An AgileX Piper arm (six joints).
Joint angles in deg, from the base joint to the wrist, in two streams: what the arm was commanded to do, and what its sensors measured. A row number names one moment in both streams.
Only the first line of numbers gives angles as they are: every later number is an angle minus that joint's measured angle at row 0.
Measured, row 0:
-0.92, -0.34, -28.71, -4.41, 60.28, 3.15
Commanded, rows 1 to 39:
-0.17, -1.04, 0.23, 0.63, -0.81, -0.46
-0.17, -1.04, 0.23, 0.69, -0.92, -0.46
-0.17, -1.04, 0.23, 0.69, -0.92, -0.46
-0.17, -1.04, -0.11, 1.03, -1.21, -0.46
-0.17, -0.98, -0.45, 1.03, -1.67, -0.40
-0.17, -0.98, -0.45, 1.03, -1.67, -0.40
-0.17, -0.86, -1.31, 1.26, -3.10, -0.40
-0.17, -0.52, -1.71, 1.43, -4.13, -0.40
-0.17, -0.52, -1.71, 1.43, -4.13, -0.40
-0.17, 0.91, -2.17, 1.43, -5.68, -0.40
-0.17, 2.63, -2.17, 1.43, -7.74, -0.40
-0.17, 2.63, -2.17, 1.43, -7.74, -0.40
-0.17, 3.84, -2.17, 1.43, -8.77, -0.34
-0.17, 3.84, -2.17, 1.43, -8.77, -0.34
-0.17, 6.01, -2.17, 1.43, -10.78, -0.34
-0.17, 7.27, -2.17, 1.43, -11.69, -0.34
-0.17, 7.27, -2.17, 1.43, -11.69, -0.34
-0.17, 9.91, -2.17, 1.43, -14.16, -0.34
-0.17, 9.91, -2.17, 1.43, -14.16, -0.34
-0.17, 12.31, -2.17, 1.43, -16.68, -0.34
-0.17, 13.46, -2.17, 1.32, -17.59, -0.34
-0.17, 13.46, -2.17, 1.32, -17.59, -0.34
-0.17, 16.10, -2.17, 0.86, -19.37, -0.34
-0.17, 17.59, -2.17, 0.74, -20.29, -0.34
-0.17, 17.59, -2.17, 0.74, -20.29, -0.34
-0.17, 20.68, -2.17, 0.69, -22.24, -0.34
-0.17, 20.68, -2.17, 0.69, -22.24, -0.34
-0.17, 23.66, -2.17, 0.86, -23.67, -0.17
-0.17, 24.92, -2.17, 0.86, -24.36, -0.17
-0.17, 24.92, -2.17, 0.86, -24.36, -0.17
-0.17, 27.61, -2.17, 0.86, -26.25, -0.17
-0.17, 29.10, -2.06, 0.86, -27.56, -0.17
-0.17, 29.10, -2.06, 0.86, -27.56, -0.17
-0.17, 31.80, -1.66, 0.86, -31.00, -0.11
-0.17, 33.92, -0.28, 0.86, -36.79, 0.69
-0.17, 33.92, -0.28, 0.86, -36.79, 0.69
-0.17, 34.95, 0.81, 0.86, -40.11, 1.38
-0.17, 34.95, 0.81, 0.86, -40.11, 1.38
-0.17, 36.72, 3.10, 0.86, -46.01, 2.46
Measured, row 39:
0.00, 34.55, 0.58, 1.26, -37.48, 0.98
